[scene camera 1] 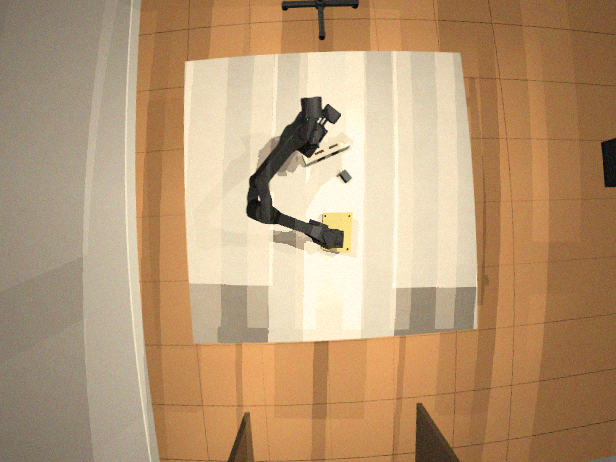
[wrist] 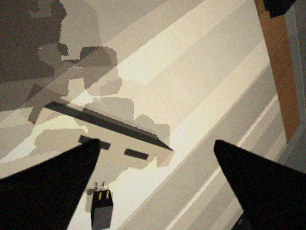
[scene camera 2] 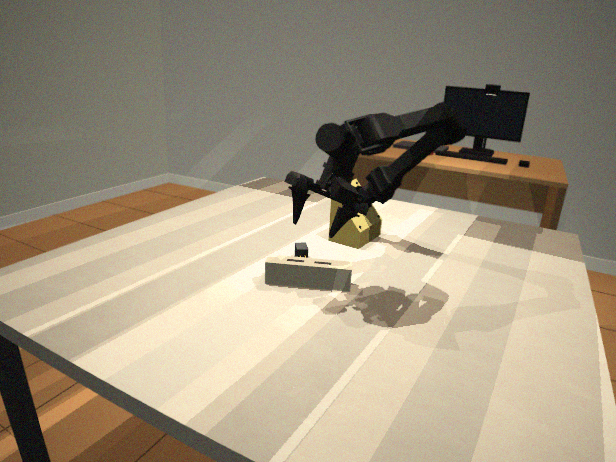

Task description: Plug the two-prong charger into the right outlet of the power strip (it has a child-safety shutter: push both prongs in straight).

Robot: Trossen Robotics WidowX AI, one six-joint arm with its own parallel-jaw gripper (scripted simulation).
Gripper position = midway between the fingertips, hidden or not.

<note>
The gripper (scene camera 2: 312, 230) is open, with nothing in its grasp.
The gripper also shows in the wrist view (wrist: 158, 144).
</note>
